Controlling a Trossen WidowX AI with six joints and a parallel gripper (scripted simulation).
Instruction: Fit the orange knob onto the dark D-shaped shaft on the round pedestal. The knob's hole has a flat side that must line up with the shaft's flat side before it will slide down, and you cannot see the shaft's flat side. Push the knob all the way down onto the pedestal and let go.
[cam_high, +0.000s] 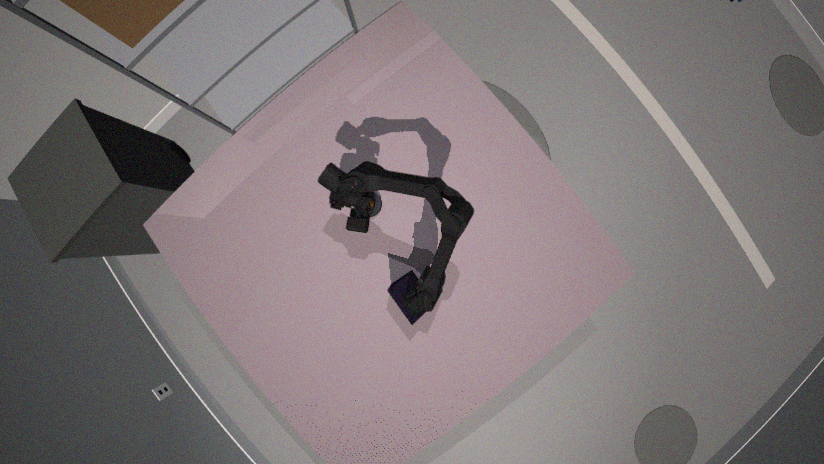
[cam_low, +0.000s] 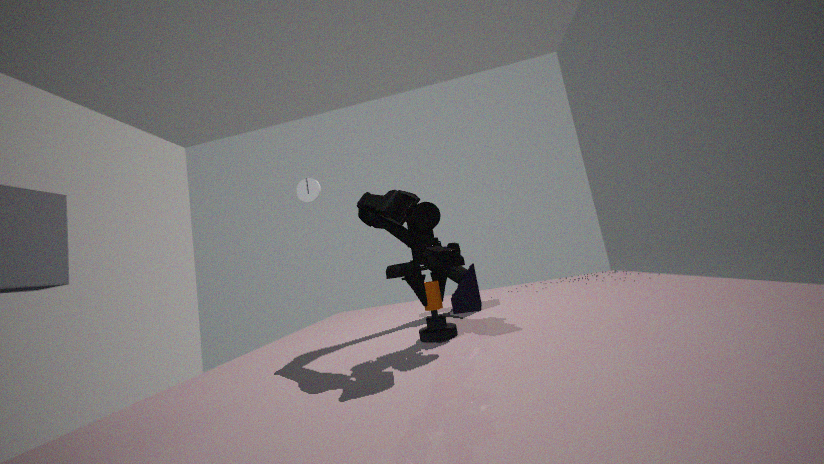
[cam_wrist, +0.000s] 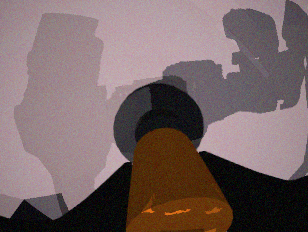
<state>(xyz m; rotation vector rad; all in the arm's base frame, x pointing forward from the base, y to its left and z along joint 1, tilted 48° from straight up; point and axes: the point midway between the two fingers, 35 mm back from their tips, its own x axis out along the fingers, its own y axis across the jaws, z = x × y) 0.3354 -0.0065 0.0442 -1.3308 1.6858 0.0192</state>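
The orange knob is 20 mm above my gripper tip. The rest, counted from my gripper tip: round pedestal 40 mm below.
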